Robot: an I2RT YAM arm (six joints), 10 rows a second.
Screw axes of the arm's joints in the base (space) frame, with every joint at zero. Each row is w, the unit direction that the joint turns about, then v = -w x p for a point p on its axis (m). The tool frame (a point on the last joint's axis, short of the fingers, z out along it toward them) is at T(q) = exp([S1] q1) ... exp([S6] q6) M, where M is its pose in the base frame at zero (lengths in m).
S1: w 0 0 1 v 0 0 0
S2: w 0 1 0 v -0.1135 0 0.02
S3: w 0 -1 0 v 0.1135 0 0.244
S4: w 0 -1 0 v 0.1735 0 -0.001
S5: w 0 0 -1 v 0 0.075 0
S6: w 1 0 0 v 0 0.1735 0
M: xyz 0.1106 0 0.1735 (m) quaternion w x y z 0.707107 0 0.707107 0
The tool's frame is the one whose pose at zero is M.
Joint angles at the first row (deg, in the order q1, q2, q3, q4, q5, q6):
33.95 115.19 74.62 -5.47 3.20 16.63
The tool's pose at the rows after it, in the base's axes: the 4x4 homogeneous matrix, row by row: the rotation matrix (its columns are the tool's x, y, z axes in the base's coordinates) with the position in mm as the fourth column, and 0 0 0 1 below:
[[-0.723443 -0.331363 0.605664 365.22], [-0.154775 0.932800 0.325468 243.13], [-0.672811 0.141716 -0.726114 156.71], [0 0 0 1]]
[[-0.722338 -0.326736 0.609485 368.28], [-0.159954 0.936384 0.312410 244.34], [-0.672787 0.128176 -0.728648 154.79], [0 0 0 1]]
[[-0.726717 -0.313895 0.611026 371.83], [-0.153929 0.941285 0.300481 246.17], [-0.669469 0.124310 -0.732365 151.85], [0 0 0 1]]
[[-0.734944 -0.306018 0.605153 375.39], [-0.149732 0.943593 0.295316 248.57], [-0.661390 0.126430 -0.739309 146.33], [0 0 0 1]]
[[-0.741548 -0.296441 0.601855 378.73], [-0.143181 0.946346 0.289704 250.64], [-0.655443 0.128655 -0.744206 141.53], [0 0 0 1]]
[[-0.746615 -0.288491 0.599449 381.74], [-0.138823 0.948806 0.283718 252.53], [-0.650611 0.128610 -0.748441 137.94], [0 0 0 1]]
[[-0.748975 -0.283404 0.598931 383.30], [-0.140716 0.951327 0.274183 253.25], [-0.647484 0.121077 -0.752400 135.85], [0 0 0 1]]
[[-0.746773 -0.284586 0.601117 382.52], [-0.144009 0.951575 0.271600 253.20], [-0.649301 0.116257 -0.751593 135.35], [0 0 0 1]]
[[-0.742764 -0.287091 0.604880 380.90], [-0.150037 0.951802 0.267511 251.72], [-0.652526 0.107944 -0.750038 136.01], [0 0 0 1]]
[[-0.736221 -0.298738 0.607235 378.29], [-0.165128 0.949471 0.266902 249.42], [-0.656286 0.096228 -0.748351 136.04], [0 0 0 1]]
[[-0.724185 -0.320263 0.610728 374.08], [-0.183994 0.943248 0.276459 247.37], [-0.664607 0.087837 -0.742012 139.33], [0 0 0 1]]
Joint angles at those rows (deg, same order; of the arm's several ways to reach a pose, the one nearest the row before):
33.97 116.60 76.19 -6.29 3.93 16.05
33.94 117.45 77.09 -6.61 4.65 15.75
33.93 118.57 78.19 -6.97 5.26 16.20
33.93 120.03 79.29 -7.20 5.32 16.69
33.93 121.34 80.29 -7.34 5.48 17.24
33.93 122.44 81.29 -7.62 5.69 17.64
33.93 123.05 81.87 -8.00 6.13 17.64
33.99 122.96 81.59 -7.76 6.37 17.46
33.98 122.47 80.91 -7.48 6.67 17.02
33.93 121.78 79.75 -6.87 6.75 16.01
33.99 120.47 78.29 -6.13 6.44 14.71

